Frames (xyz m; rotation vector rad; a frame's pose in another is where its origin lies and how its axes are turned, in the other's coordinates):
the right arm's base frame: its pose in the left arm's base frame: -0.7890 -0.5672 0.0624 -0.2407 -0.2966 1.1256
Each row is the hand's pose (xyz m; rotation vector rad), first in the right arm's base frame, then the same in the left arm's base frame.
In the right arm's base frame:
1: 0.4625 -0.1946 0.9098 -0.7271 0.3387 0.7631
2: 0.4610 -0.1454 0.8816 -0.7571 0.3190 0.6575
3: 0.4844 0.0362 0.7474 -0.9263 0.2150 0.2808
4: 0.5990 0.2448 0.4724 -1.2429 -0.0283 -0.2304
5: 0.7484 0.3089 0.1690 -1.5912 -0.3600 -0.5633
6: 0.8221 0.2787 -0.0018 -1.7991 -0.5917 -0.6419
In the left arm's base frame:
1: -0.7599 -0.1902 1.0301 -1.2560 -0.3091 1.6590
2: -0.7922 -0.1724 0.9871 -1.2459 -0.3597 1.5533
3: -0.8895 -0.0816 0.8031 -1.2443 -0.5925 1.1588
4: -0.9237 0.0977 0.4886 -1.2472 -1.0053 0.5863
5: -0.8117 0.2481 0.1999 -1.2574 -1.4601 0.1395
6: -0.6967 0.2959 0.0585 -1.2709 -1.7489 -0.0361

